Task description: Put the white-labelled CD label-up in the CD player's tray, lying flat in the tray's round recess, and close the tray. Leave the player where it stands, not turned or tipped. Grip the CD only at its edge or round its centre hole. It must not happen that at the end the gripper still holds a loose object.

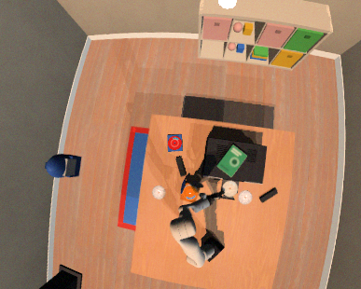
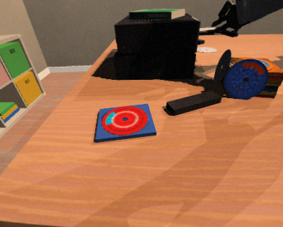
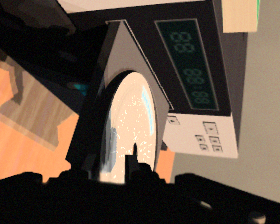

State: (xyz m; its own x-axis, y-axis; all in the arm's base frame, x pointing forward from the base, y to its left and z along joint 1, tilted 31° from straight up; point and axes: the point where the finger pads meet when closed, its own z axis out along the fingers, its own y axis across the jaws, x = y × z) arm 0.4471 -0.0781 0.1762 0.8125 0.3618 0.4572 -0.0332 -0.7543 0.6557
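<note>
Now: the cd 4 cm ahead of my hand, 6 cm to the right of it and 2 cm below it. From my hand the other things lie so: green book: 24 cm ahead, 2 cm to the right, 5 cm above.
</note>
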